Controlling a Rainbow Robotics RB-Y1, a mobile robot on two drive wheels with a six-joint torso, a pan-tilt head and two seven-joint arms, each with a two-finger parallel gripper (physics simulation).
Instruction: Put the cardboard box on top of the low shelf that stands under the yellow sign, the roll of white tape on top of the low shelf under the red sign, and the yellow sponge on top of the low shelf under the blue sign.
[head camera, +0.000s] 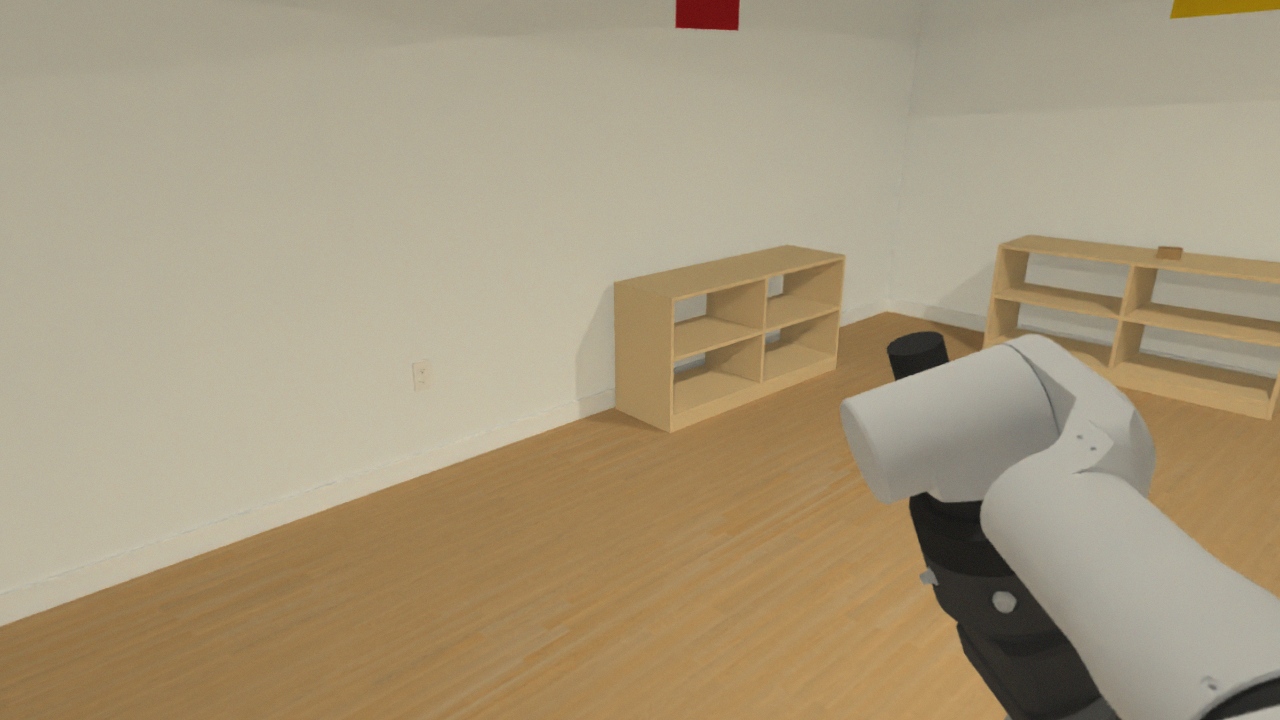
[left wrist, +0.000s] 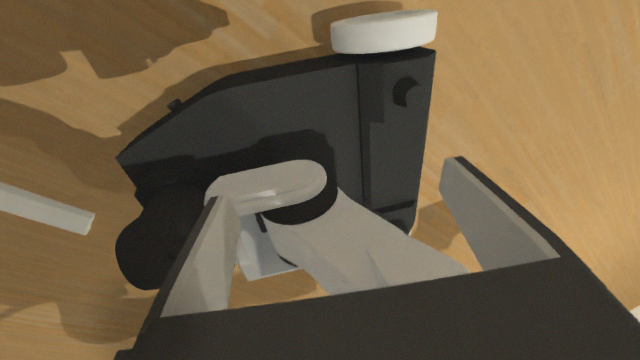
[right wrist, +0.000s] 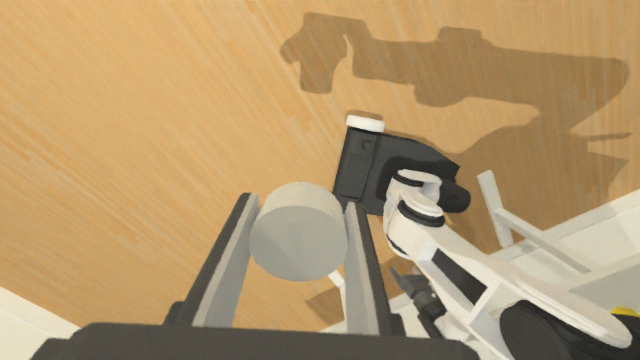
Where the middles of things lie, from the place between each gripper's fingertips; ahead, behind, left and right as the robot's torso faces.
The roll of white tape (right wrist: 299, 234) lies 1 cm to the left of my right hand and 1 cm above it.
Right now the roll of white tape is 50 cm ahead of my left hand, 51 cm to the right of it and 52 cm above it.
